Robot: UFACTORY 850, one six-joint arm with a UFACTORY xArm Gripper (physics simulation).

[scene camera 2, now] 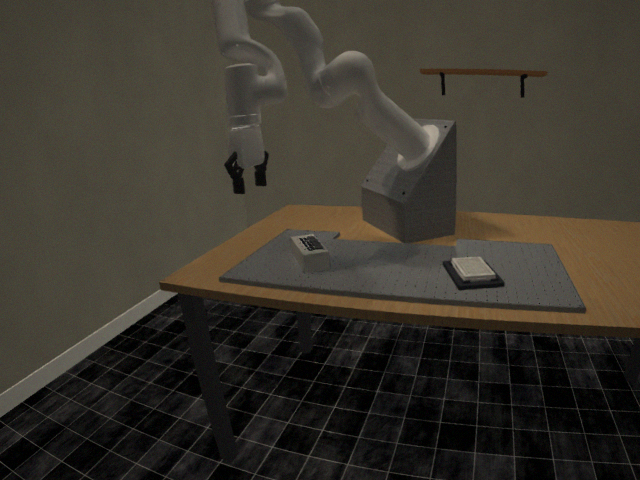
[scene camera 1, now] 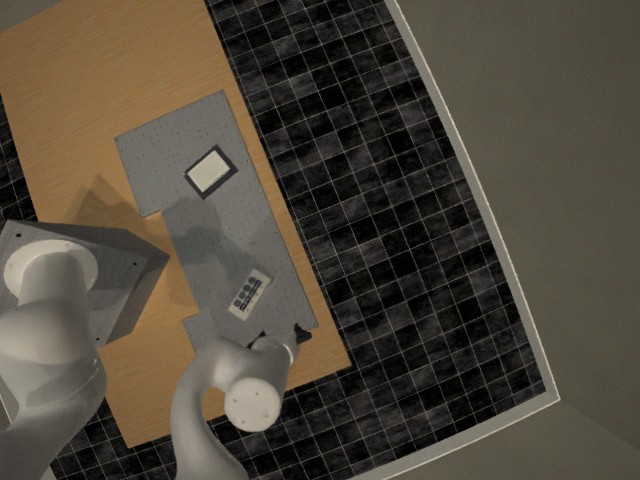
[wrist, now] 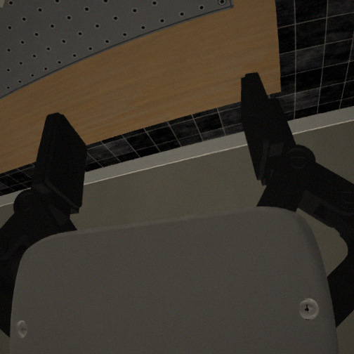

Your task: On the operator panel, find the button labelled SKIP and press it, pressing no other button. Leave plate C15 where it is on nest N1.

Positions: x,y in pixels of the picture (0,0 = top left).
Labels:
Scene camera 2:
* my gripper: 250,189
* plate C15: 474,269
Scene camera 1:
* my gripper: 281,332
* plate C15: 209,170
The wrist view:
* my gripper: 153,111

